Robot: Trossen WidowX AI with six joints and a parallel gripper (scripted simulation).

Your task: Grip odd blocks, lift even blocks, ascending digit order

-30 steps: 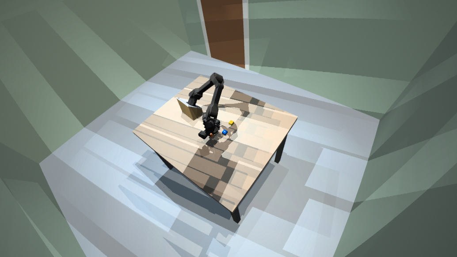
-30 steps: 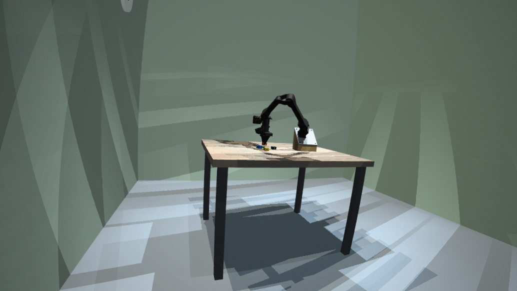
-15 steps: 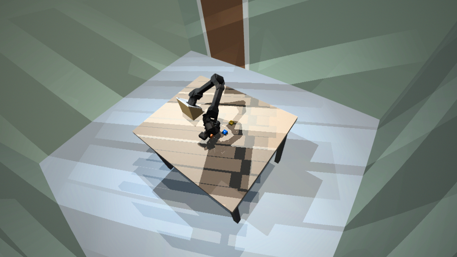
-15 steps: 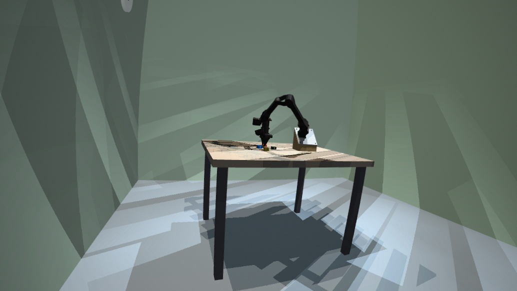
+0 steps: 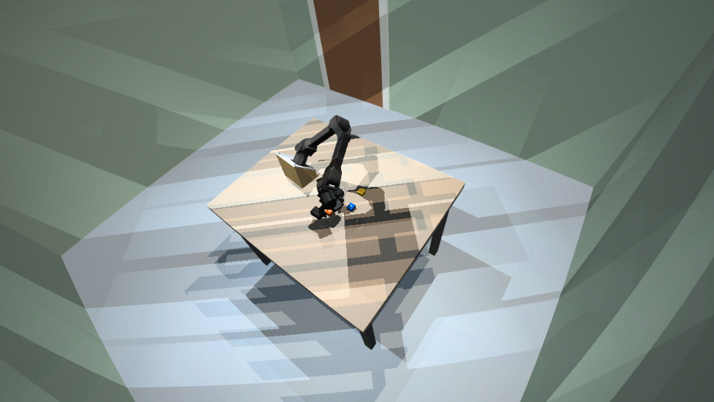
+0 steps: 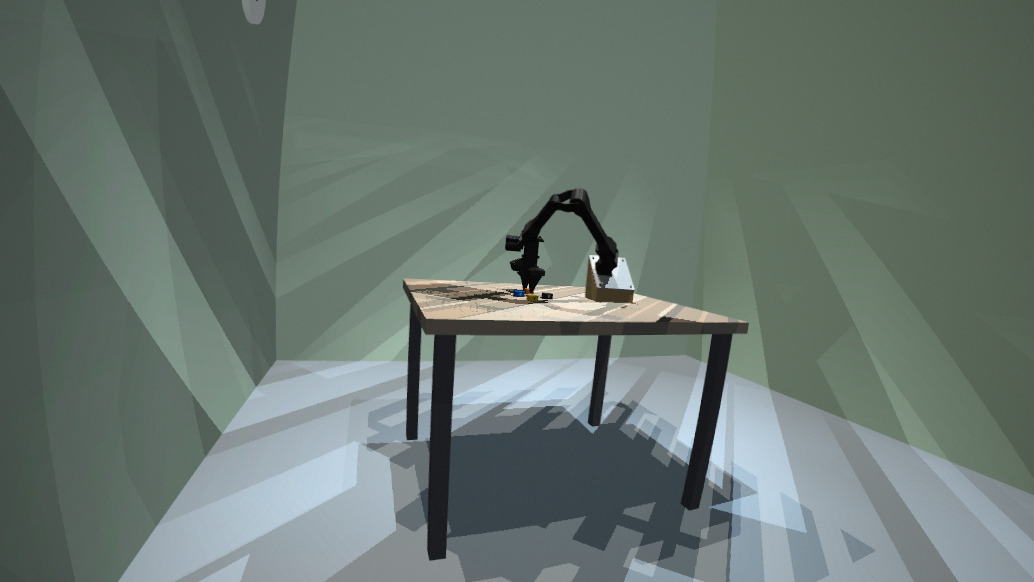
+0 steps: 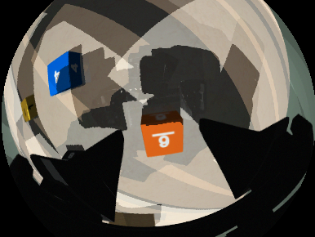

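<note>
The orange block lies right at my gripper tip. Also, from my gripper tip: black block (5 cm behind, 11 cm to the left); yellow block (3 cm ahead, 19 cm to the left); blue block (5 cm ahead, 9 cm to the left).
</note>
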